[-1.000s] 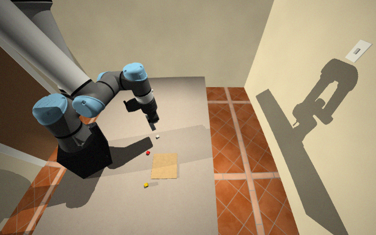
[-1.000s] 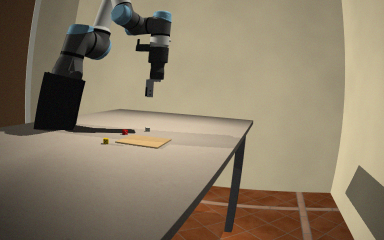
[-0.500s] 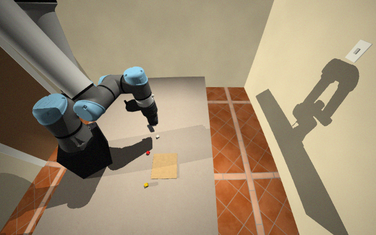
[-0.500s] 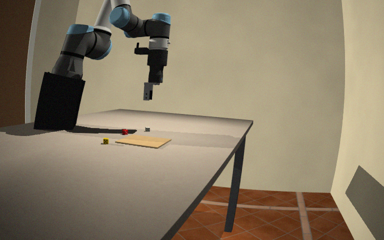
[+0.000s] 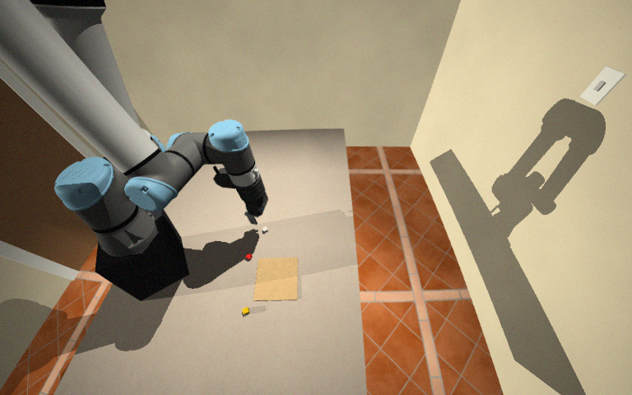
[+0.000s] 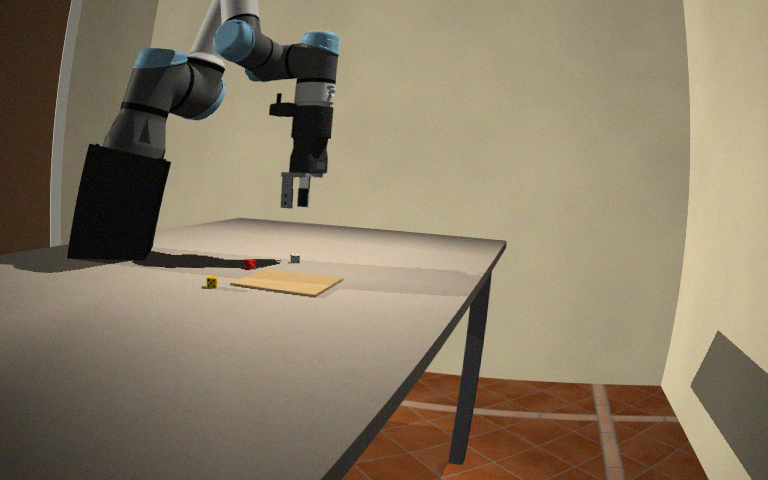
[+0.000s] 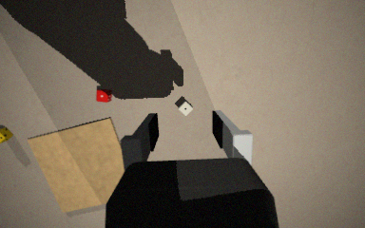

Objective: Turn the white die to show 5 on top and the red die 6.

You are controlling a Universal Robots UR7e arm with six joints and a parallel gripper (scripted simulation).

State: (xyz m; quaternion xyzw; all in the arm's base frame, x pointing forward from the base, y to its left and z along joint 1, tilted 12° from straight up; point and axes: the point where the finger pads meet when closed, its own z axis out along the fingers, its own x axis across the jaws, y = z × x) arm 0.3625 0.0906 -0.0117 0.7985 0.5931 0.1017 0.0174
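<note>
Right now my hand is 110 mm above the white die. Also, from my hand: yellow die 280 mm to the right, 110 mm below, 50 mm behind; then red die 110 mm below, 100 mm to the right, 50 mm behind; then tan mat 190 mm to the right, 120 mm below, 50 mm ahead.
</note>
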